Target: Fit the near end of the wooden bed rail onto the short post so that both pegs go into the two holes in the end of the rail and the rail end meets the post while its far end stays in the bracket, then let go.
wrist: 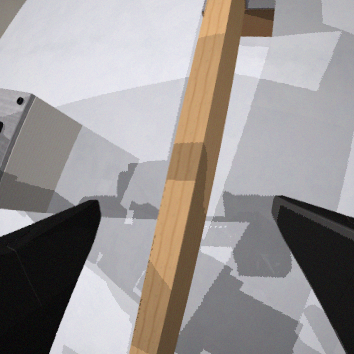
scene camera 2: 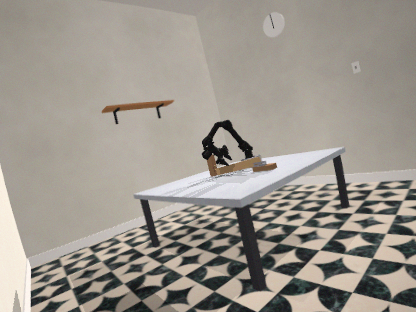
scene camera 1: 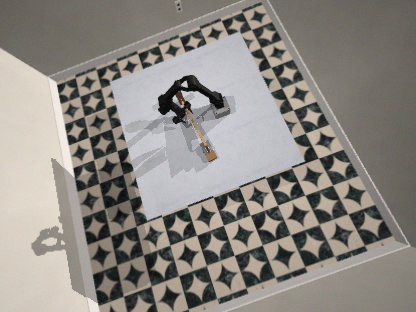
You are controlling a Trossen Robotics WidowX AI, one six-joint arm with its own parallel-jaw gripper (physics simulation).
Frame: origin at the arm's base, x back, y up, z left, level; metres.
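Seen in the pictures: gripper, between the fingertips: (wrist: 187, 206) (scene camera 2: 230, 162) (scene camera 1: 189, 118); arm's base, origin of its link: (scene camera 2: 249, 157) (scene camera 1: 219, 104).
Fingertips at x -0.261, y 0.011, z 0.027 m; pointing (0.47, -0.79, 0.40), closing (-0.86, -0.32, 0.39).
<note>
Offsets run from my fingertips to a thing's top centre. "pt": to the spot under its first point. Level surfaces: height alone.
The wooden bed rail (scene camera 1: 198, 131) (scene camera 2: 240, 165) (wrist: 195, 110) lies as a long light bar between the short post @(pt dx -0.013, dy +0.043, dz -0.191 m) (scene camera 1: 179, 95) (scene camera 2: 211, 165) and the grey bracket (scene camera 1: 206, 149) (wrist: 261, 4). My gripper (scene camera 1: 184, 115) (scene camera 2: 227, 159) (wrist: 187, 206) is open above the rail, one finger on each side of it in the wrist view, with nothing held. The rail's near end runs out of the wrist view at the bottom. The pegs and holes do not show, and the joint at the post is too small to judge in the scene views.
An orange-brown wooden block @(dx +0.053, dy -0.055, dz +0.285 m) (scene camera 1: 211, 157) (scene camera 2: 265, 167) (wrist: 257, 24) stands at the bracket end. The arm's grey base (scene camera 1: 221, 111) (wrist: 40, 145) stands to one side of the rail. All stand on the white table @(dy -0.090 m) (scene camera 1: 255, 135) (scene camera 2: 300, 165). Arm shadows cross the table top.
</note>
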